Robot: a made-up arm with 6 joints. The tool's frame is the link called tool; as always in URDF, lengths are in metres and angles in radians.
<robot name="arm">
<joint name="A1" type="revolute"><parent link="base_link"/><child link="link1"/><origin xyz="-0.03 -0.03 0.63"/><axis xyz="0 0 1"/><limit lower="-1.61" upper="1.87"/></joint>
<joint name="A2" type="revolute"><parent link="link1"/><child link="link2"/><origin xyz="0 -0.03 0"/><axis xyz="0.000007 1 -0.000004"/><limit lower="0.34" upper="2.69"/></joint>
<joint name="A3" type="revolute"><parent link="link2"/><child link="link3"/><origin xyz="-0.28 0.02 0.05"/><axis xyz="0.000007 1 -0.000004"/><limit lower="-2.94" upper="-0.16"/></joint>
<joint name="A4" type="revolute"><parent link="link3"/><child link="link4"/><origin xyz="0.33 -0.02 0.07"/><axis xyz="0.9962 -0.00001 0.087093"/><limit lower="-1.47" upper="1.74"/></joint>
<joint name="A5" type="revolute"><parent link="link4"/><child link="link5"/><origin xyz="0.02 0.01 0.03"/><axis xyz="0.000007 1 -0.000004"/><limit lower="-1.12" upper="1.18"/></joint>
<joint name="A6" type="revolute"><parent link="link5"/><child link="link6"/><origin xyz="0.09 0.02 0.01"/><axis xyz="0.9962 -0.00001 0.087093"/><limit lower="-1.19" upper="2"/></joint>
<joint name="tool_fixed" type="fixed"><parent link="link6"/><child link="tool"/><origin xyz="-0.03 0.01 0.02" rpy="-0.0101 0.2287 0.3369"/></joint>
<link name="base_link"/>
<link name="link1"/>
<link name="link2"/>
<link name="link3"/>
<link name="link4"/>
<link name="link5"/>
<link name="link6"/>
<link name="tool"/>
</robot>
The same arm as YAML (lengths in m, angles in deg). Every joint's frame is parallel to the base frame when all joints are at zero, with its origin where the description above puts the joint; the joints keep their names.
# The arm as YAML. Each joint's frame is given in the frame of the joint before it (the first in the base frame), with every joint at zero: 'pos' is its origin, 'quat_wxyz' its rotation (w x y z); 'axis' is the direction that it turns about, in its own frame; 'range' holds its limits. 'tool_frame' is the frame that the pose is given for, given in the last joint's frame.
length_unit: m
angle_unit: deg
joints:
  - joint: A1
    pos: [-0.03, -0.03, 0.63]
    quat_wxyz: [1.0, 0.0, 0.0, 0.0]
    axis: "+z"
    range: [-92.25, 107.14]
  - joint: A2
    pos: [0.0, -0.03, 0.0]
    quat_wxyz: [1.0, 0.0, 0.0, 0.0]
    axis: "+y"
    range: [19.48, 154.13]
  - joint: A3
    pos: [-0.28, 0.02, 0.05]
    quat_wxyz: [1.0, 0.0, 0.0, 0.0]
    axis: "+y"
    range: [-168.45, -9.17]
  - joint: A4
    pos: [0.33, -0.02, 0.07]
    quat_wxyz: [1.0, 0.0, 0.0, 0.0]
    axis: [0.9962, 0.0, 0.0871]
    range: [-84.22, 99.69]
  - joint: A5
    pos: [0.02, 0.01, 0.03]
    quat_wxyz: [1.0, 0.0, 0.0, 0.0]
    axis: "+y"
    range: [-64.17, 67.61]
  - joint: A6
    pos: [0.09, 0.02, 0.01]
    quat_wxyz: [1.0, 0.0, 0.0, 0.0]
    axis: [0.9962, 0.0, 0.0871]
    range: [-68.18, 114.59]
tool_frame:
  pos: [-0.03, 0.01, 0.02]
  quat_wxyz: [0.979298, -0.024075, 0.111643, 0.167125]

